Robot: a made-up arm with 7 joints. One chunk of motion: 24 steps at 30 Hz.
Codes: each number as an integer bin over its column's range. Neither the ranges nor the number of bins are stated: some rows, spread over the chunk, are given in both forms.
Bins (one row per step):
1: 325 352 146 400 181 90 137
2: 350 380 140 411 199 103 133
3: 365 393 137 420 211 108 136
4: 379 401 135 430 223 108 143
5: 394 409 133 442 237 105 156
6: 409 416 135 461 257 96 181
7: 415 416 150 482 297 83 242
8: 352 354 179 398 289 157 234
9: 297 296 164 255 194 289 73
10: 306 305 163 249 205 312 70
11: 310 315 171 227 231 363 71
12: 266 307 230 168 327 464 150
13: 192 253 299 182 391 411 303
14: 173 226 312 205 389 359 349
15: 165 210 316 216 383 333 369
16: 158 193 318 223 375 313 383
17: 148 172 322 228 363 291 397
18: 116 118 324 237 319 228 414
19: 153 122 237 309 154 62 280
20: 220 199 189 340 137 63 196
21: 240 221 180 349 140 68 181
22: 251 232 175 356 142 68 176
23: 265 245 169 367 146 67 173
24: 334 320 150 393 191 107 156
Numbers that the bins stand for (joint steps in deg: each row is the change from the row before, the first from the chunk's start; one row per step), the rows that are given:
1: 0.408 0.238 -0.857 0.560 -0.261 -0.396 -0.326
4: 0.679 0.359 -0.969 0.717 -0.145 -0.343 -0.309
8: 0.543 0.243 -0.522 0.550 0.037 -0.199 -0.047
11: 0.333 0.147 -0.603 -0.344 -0.123 0.406 -0.516
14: -0.353 -0.073 0.829 -0.459 0.313 0.394 0.284
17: -0.479 -0.206 0.930 -0.339 0.242 0.194 0.422
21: -0.018 -0.085 -0.512 0.294 -0.374 -0.460 -0.199
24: 0.453 0.159 -0.817 0.523 -0.233 -0.346 -0.271
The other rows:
2: 0.533 0.307 -0.918 0.617 -0.211 -0.358 -0.337
3: 0.609 0.339 -0.949 0.665 -0.178 -0.343 -0.329
5: 0.754 0.378 -0.989 0.779 -0.106 -0.352 -0.271
6: 0.829 0.396 -0.969 0.879 -0.051 -0.378 -0.199
7: 0.859 0.396 -0.817 0.988 0.060 -0.416 -0.024
9: 0.268 0.100 -0.674 -0.198 -0.225 0.188 -0.510
10: 0.313 0.122 -0.684 -0.229 -0.194 0.256 -0.519
12: 0.113 0.127 -0.004 -0.652 0.142 0.702 -0.288
13: -0.258 -0.006 0.697 -0.579 0.319 0.546 0.152
15: -0.393 -0.112 0.869 -0.401 0.297 0.317 0.342
16: -0.428 -0.154 0.890 -0.365 0.275 0.259 0.382
18: -0.639 -0.339 0.951 -0.292 0.120 0.009 0.471
19: -0.454 -0.329 0.067 0.085 -0.335 -0.478 0.085
20: -0.118 -0.139 -0.420 0.247 -0.382 -0.475 -0.156
22: 0.037 -0.058 -0.563 0.330 -0.368 -0.460 -0.214
23: 0.108 -0.026 -0.624 0.388 -0.357 -0.463 -0.222

